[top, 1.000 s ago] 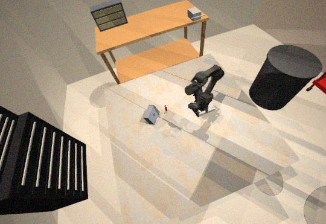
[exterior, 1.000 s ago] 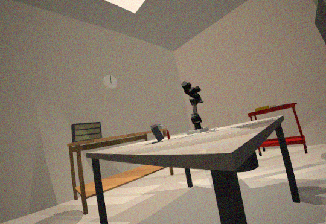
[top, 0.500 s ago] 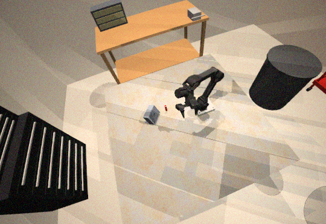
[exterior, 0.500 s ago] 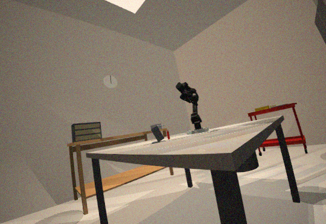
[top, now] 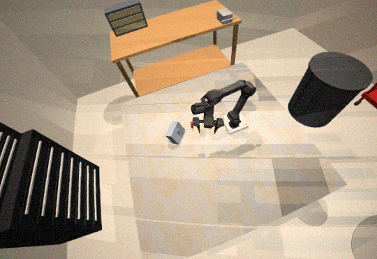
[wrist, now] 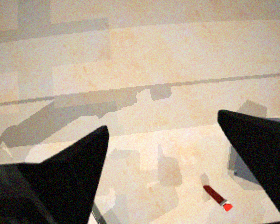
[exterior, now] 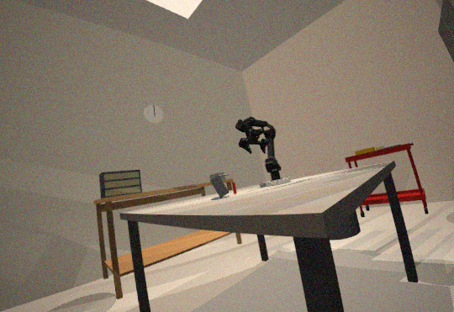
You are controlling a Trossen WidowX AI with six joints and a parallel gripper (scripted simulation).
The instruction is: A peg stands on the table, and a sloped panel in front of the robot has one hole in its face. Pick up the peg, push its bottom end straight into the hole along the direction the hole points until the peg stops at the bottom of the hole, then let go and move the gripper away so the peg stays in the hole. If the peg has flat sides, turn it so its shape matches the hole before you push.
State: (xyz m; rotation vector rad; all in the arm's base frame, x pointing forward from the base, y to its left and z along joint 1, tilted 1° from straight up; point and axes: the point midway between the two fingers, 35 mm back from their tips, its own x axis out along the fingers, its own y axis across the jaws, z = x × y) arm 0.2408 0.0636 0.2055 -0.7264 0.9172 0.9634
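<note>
Right now my gripper tip is 4 cm short of the red peg, 20 cm to the left of it and 15 cm above it. From my gripper tip the other things lie so: grey sloped panel (18 cm ahead, 18 cm to the right, 15 cm below).
</note>
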